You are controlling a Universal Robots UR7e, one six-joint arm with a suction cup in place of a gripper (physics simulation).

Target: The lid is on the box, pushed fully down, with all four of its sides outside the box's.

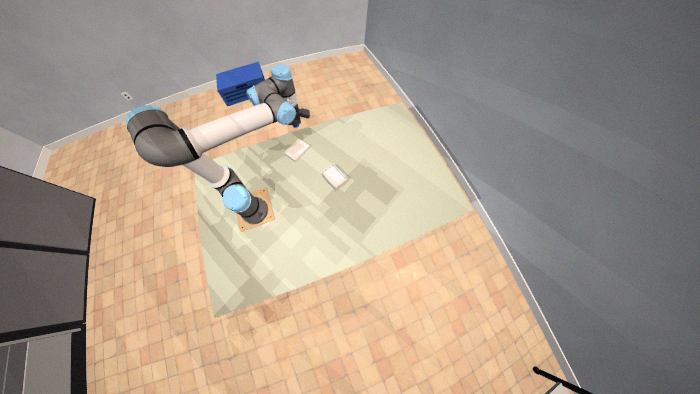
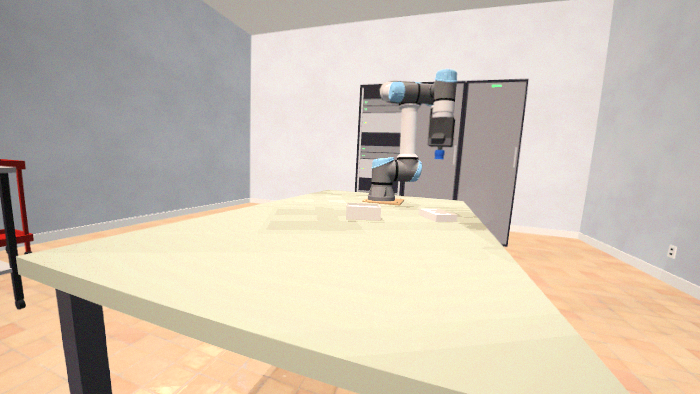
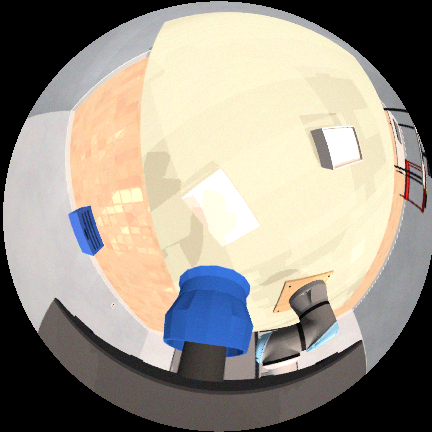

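Where they show: end effector, tool point: [image 1: 295, 125] [image 2: 439, 159] [image 3: 213, 290]; arm's base, origin of the base link: [image 1: 255, 210] [image 2: 381, 199] [image 3: 307, 293].
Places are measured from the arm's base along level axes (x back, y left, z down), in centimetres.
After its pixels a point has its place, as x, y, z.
The box [image 1: 329, 183] @[-43.6, 6.2, -1.6] [image 2: 363, 213] @[-50.8, 11.1, -1.5] [image 3: 324, 149] @[-44.0, 14.7, -2.4] is pale, with a thin rim around its top, and stands near the middle of the table. The lid [image 1: 297, 149] @[-28.9, 33.3, -1.8] [image 2: 440, 216] @[-35.2, 35.9, -1.2] [image 3: 222, 207] @[-29.2, 33.5, -1.8] is a flat, pale rectangle lying apart from the box, nearer the table edge on the blue cabinet's side. It looks lower than the box. My suction gripper [image 1: 296, 125] [image 2: 439, 155] [image 3: 214, 274] has a blue cup, is open and holds nothing. It hangs high above the table, with a wide gap down to the lid, and is not over the box.
The pale green table [image 1: 425, 150] @[-109.2, 17.4, 0.8] [image 2: 300, 275] @[-100.1, 20.4, 0.8] [image 3: 240, 75] @[-58.4, 32.1, 0.8] carries the arm's base on a wooden plate [image 1: 270, 213] @[-8.5, -3.4, 0.1] [image 3: 284, 297] @[0.5, 9.7, -0.3]. A blue cabinet [image 1: 239, 76] [image 3: 85, 230] stands on the floor beyond the table. Tall grey racks stand behind the arm. Shadows cross the table.
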